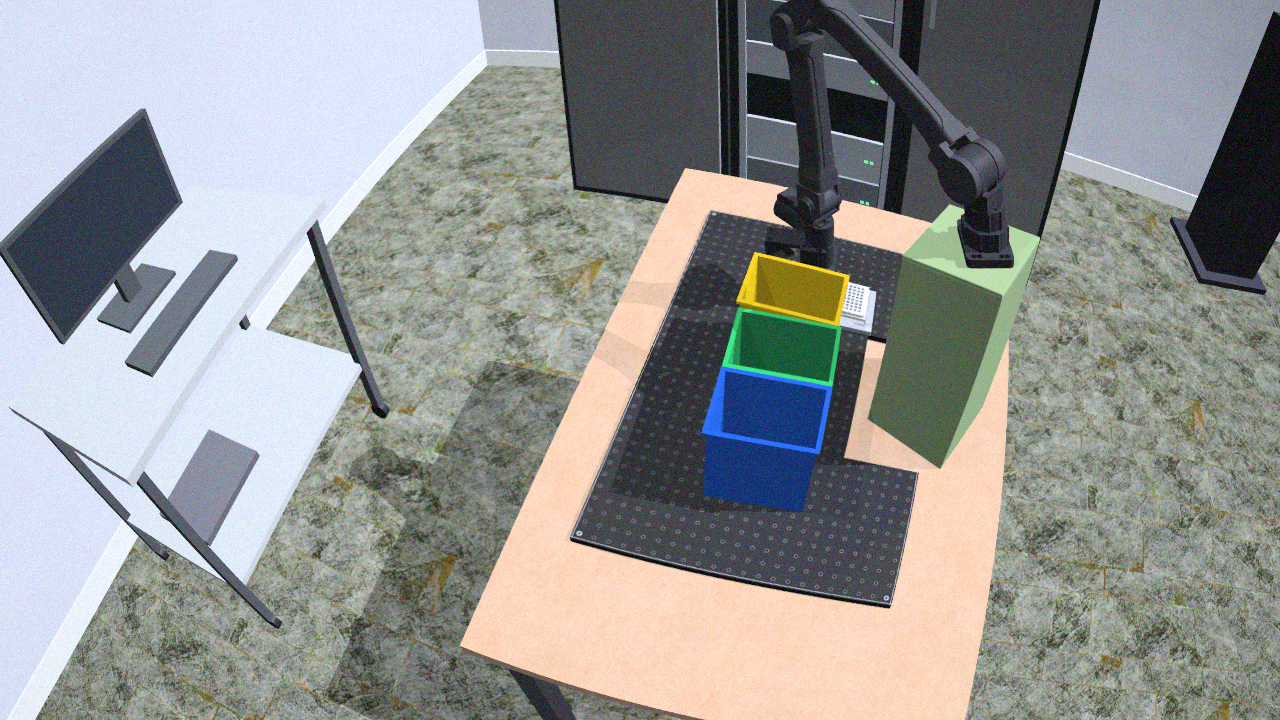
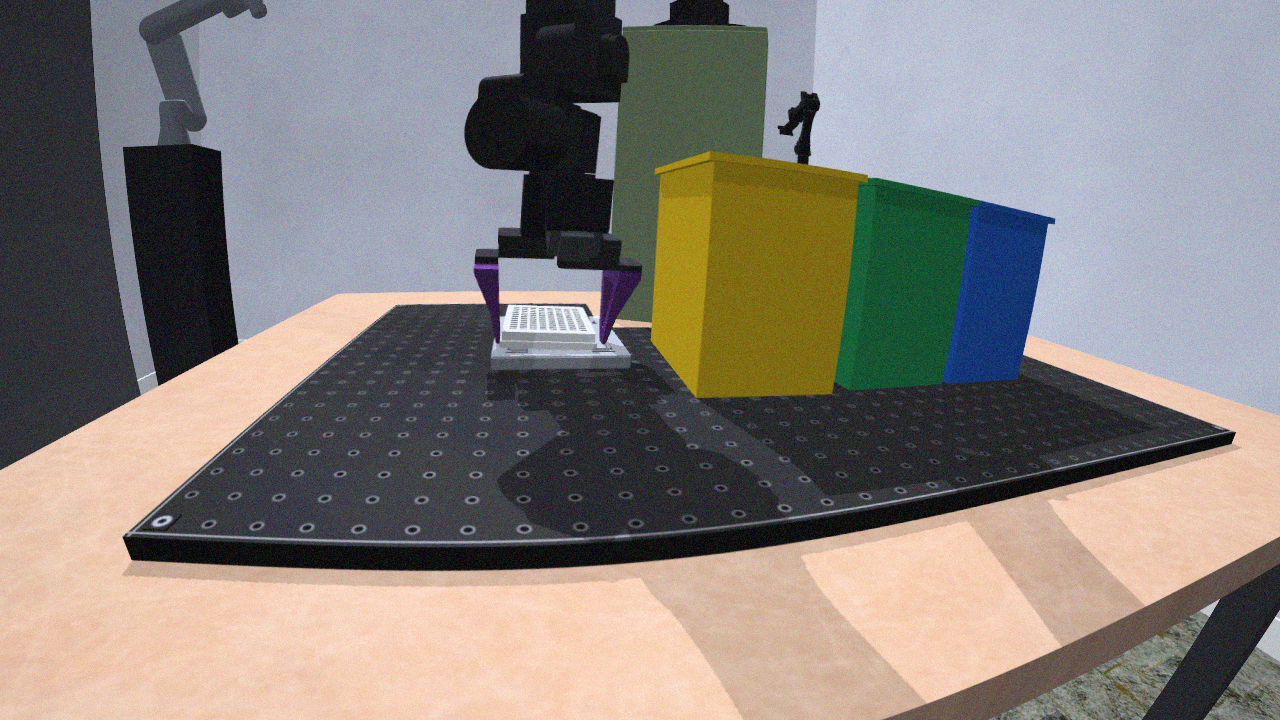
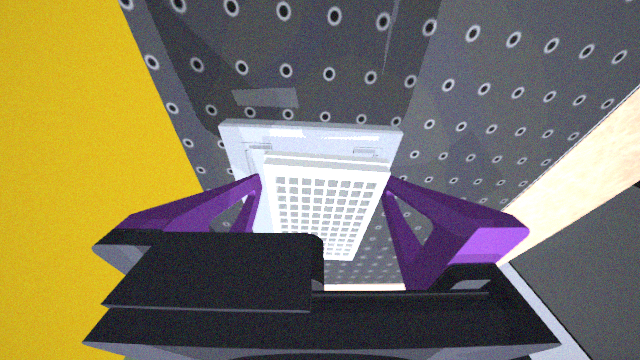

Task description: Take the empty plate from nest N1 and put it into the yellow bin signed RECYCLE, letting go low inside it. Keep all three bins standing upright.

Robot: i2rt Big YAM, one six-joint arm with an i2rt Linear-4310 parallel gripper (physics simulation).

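Frame: origin at the arm's base, x ahead, y left, z up, level; centimetres.
Seen in the pictures: gripper, between the fingertips: (image 2: 550, 342) (image 3: 320, 180); arm's base, origin of its link: (image 1: 985, 246) (image 2: 699, 35).
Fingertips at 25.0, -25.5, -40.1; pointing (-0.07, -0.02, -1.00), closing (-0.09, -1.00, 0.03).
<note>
Pixels of each thing's top centre, then the offset from my fingertips to it, as dx, dy, dz. Level surfaces: height alone.
- white plate, centre of its top: (image 3: 320, 227) (image 2: 546, 316) (image 1: 838, 293) -4.0, +0.4, +1.6
- pale nest, centre of its top: (image 3: 310, 213) (image 2: 555, 330) (image 1: 837, 301) -3.8, +1.2, +0.1
- yellow bin, centre of its top: (image 2: 748, 169) (image 1: 795, 287) +5.7, +15.8, +16.7
- green bin, centre of its top: (image 2: 867, 188) (image 1: 784, 345) +7.1, +29.4, +16.7
- blue bin, centre of its top: (image 2: 954, 205) (image 1: 770, 409) +8.6, +42.4, +16.7
- black perforated board, height of its surface: dz -1.3
The white plate (image 1: 855, 300) (image 2: 547, 319) (image 3: 325, 200), with a grid of small wells, sits off-centre on the pale nest (image 1: 856, 325) (image 2: 559, 360) (image 3: 320, 129), toward the side away from the yellow bin. Whether it is flat or slightly tilted is hard to tell. My gripper (image 2: 550, 341) (image 3: 320, 180) is open, pointing down, with one purple finger on each long side of the plate. The fingertips are low and close to its sides; contact is unclear. The yellow bin (image 1: 799, 291) (image 2: 769, 277) (image 3: 60, 125) stands upright beside the nest. No sign shows on its visible sides.
The green bin (image 1: 787, 347) (image 2: 908, 286) and blue bin (image 1: 760, 465) (image 2: 998, 295) stand upright in a row with the yellow one on the black perforated board (image 1: 742, 546) (image 2: 358, 483). The tall pale green pedestal (image 1: 939, 349) (image 2: 693, 107) carries the arm's base.
</note>
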